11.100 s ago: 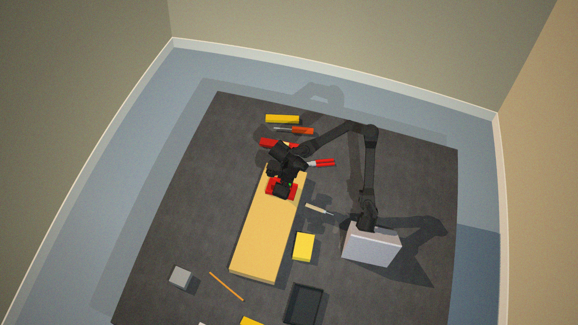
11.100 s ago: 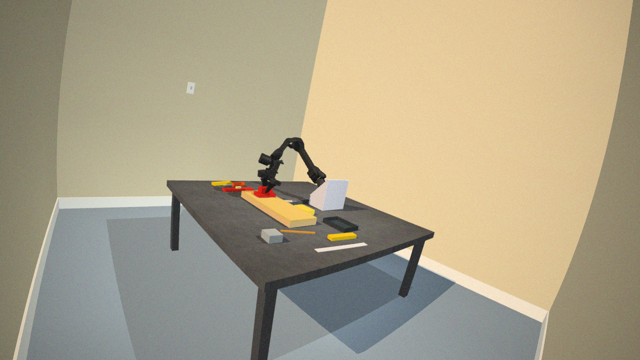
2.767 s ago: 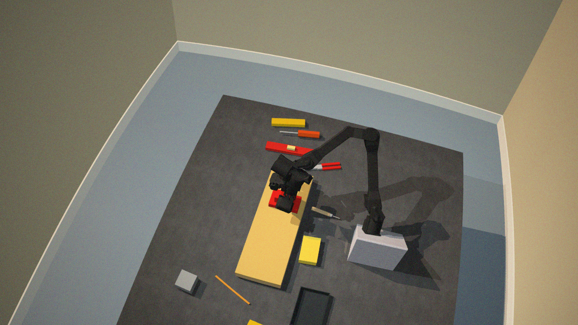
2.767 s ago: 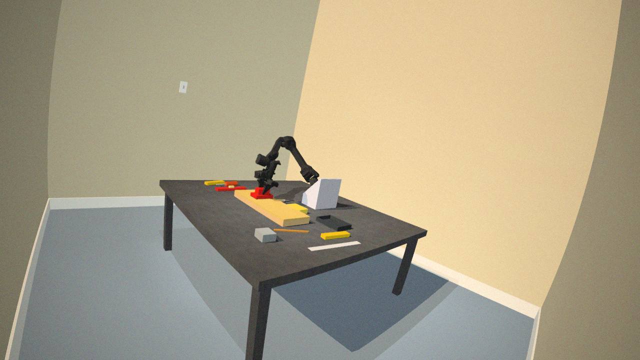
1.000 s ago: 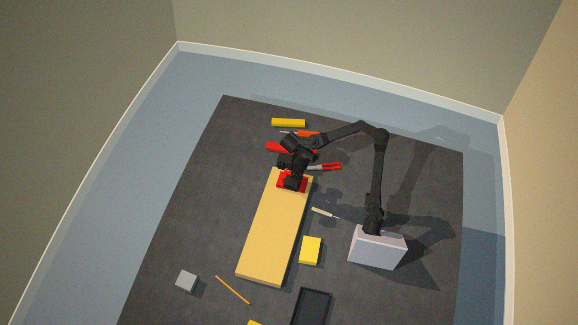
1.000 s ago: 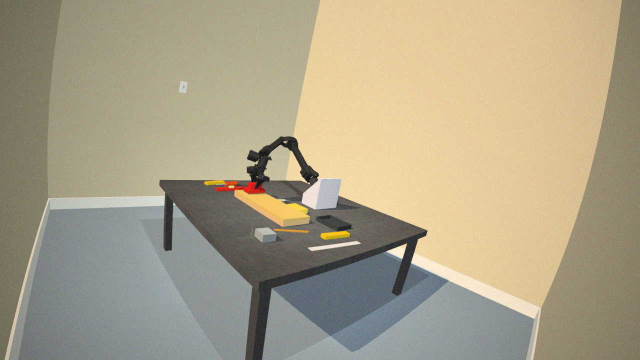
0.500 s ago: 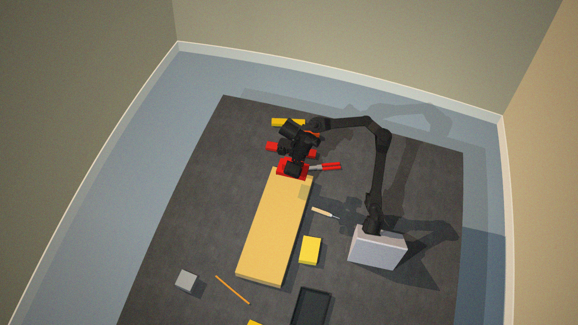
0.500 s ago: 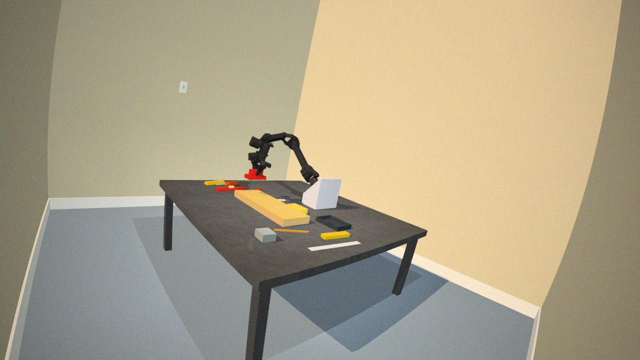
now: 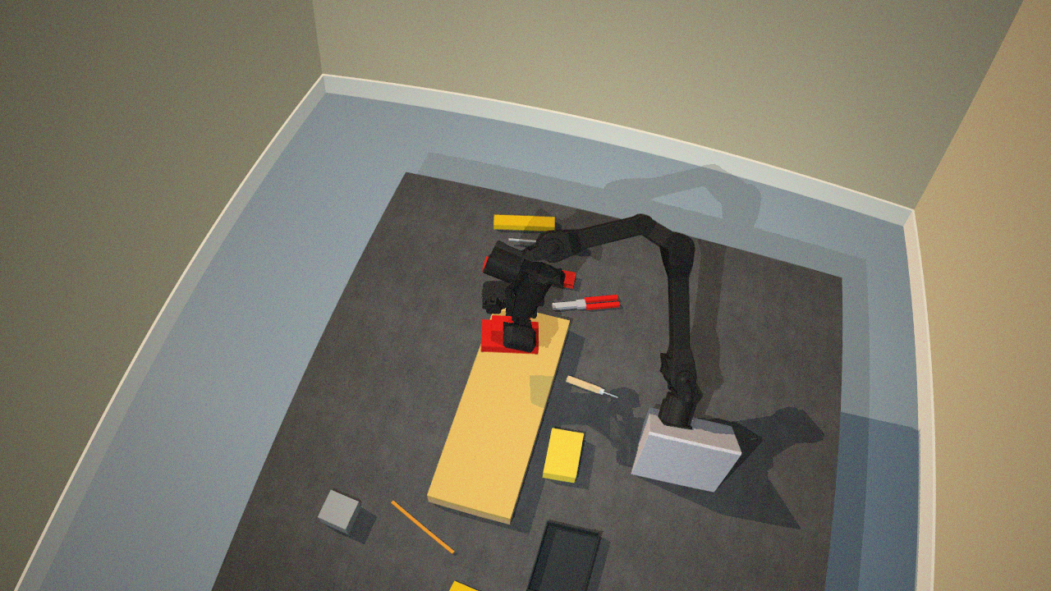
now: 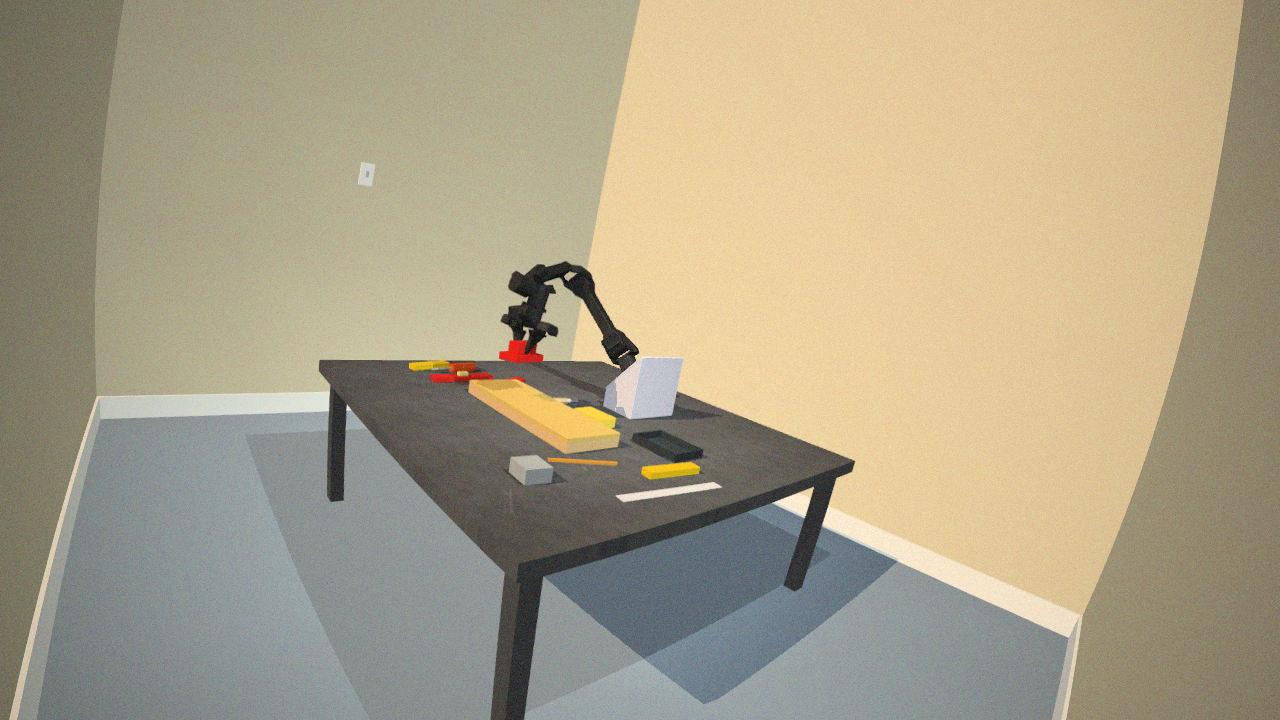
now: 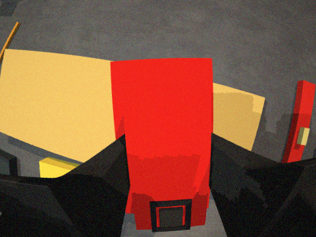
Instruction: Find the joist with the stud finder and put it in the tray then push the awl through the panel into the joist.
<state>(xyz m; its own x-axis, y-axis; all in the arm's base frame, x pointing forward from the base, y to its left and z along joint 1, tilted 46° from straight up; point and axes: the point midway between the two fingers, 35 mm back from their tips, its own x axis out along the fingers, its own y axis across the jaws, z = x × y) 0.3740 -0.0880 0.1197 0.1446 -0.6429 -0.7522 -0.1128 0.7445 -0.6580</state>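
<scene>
The red stud finder lies 2 cm behind my gripper tip and 2 cm above it. From my gripper tip the other things lie so: square indicator (4 cm behind, 1 cm to the right, 3 cm above); awl (21 cm behind, 1 cm to the left, 16 cm below); yellow block (15 cm behind, 20 cm to the left, 16 cm below).
</scene>
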